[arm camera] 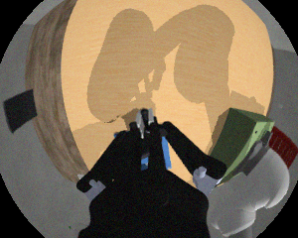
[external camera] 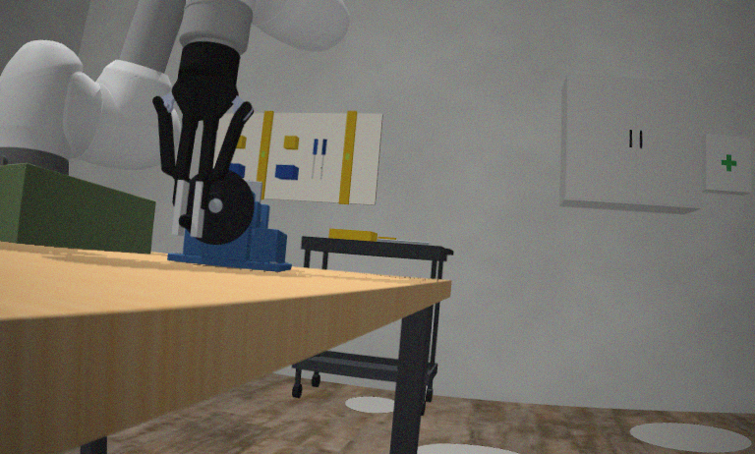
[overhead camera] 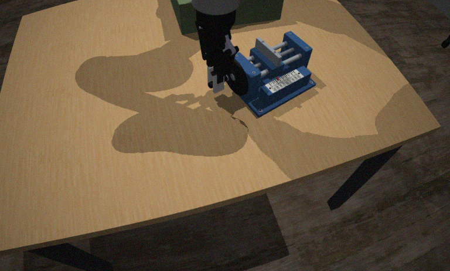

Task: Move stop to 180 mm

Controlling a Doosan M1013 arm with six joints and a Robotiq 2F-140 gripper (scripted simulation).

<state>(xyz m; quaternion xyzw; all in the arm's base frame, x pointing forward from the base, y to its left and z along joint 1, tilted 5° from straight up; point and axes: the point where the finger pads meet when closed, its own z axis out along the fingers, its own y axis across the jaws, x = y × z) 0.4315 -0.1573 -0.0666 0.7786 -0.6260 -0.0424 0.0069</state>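
Right now the stop plate is 140 mm to the left of my hand, 20 mm above it and 10 mm ahead of it. Also, from my hand: handwheel: 20 mm to the left, 10 mm below.
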